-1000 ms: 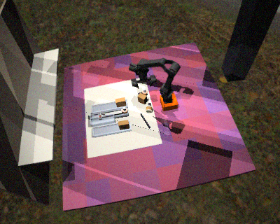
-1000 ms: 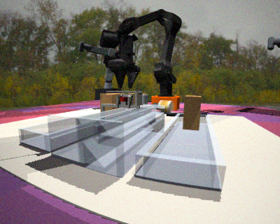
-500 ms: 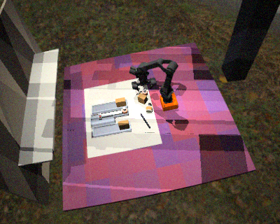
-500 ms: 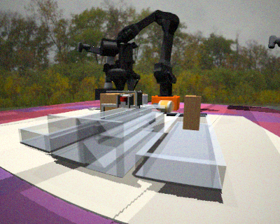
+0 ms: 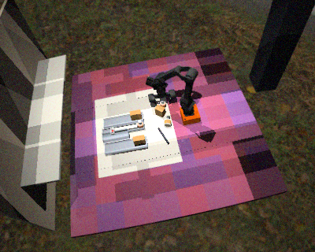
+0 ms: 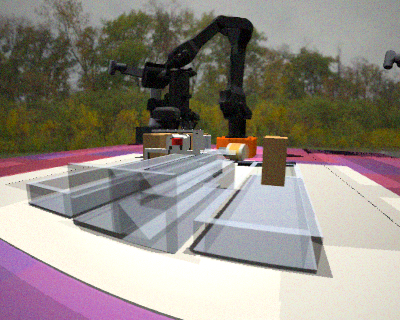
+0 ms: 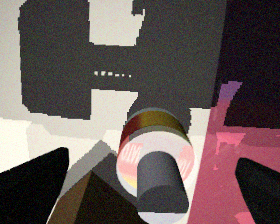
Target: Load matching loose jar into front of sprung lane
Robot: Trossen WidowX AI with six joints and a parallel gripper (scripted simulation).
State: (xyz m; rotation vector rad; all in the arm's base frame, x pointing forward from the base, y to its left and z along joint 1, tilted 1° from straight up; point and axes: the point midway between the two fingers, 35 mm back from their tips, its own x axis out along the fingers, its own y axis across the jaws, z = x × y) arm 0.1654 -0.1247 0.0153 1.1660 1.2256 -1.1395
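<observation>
Now: gripper tip 250 mm to the right of the black stick, 30 mm short of it and 30 mm above it. Round my gripper tip: lane rack (320 mm ahead, 190 mm to the left, 20 mm below).
</observation>
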